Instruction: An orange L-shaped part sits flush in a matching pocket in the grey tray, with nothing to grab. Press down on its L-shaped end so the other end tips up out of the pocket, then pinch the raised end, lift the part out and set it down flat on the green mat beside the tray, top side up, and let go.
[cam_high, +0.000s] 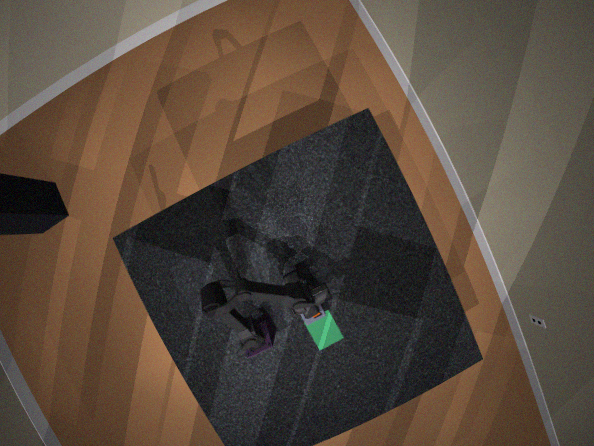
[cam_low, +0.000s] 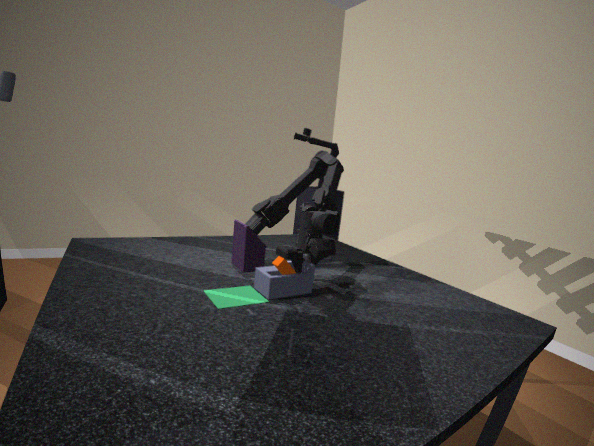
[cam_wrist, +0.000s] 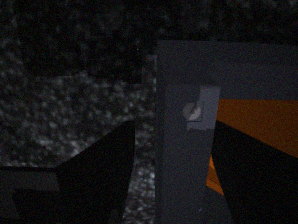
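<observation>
Right now the orange L-shaped part is 5 cm to the right of my gripper tip, 1 cm behind it and 1 cm above it. Also, from my gripper tip: green mat (22 cm to the right, 5 cm below, 1 cm behind).
</observation>
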